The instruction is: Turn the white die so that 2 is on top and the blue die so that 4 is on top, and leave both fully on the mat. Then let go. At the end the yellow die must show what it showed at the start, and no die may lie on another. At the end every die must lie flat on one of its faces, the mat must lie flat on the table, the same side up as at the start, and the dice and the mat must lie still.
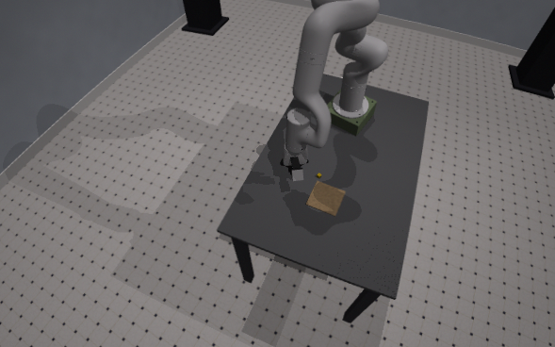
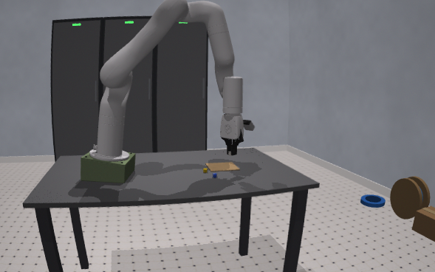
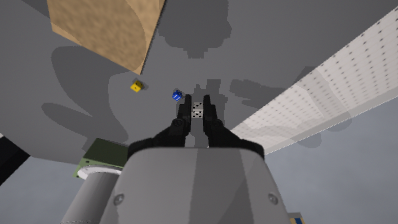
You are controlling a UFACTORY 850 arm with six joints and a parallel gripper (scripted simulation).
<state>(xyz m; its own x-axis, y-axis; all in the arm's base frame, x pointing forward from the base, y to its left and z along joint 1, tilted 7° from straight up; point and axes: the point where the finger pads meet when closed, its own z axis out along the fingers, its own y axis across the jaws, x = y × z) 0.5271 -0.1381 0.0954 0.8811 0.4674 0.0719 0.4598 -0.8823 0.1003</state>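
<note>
My hand is 10 mm past the white die and 10 mm above it. Round my hand: blue die (70 mm behind, 10 mm to the left, 110 mm below); then yellow die (90 mm behind, 100 mm to the left, 110 mm below); then tan mat (10 mm ahead, 160 mm to the left, 120 mm below).
</note>
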